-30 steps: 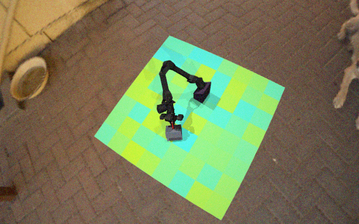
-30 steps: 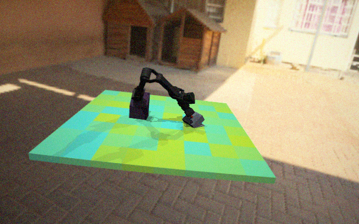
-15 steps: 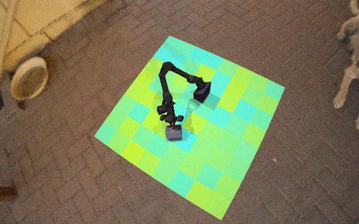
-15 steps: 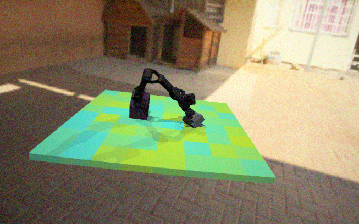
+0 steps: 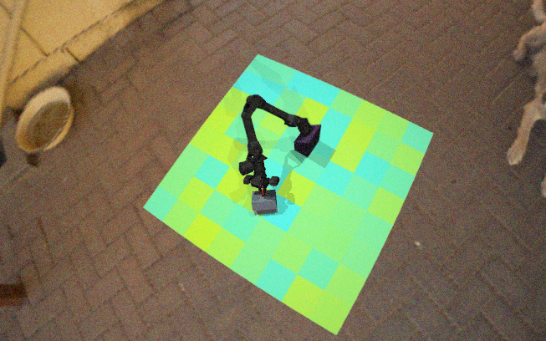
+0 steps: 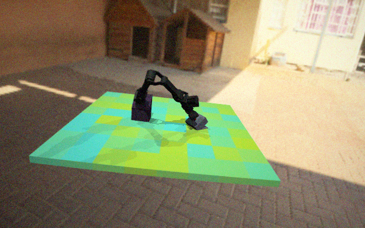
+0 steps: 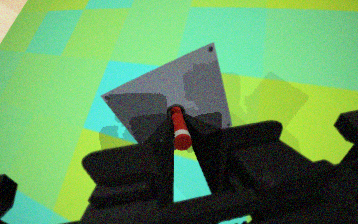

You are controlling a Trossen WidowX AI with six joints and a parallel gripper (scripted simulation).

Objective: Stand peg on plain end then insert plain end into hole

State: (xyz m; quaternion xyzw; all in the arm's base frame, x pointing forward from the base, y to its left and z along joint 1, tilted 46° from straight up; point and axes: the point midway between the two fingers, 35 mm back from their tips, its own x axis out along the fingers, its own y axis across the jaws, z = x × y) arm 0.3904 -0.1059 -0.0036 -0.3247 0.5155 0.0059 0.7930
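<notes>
Now: the red peg 10 mm behind my gripper tip, 10 mm to the right of it and 10 mm above it. Also, from my gripper tip: grey sloped panel (20 mm ahead, 20 mm to the left, 30 mm below).
</notes>
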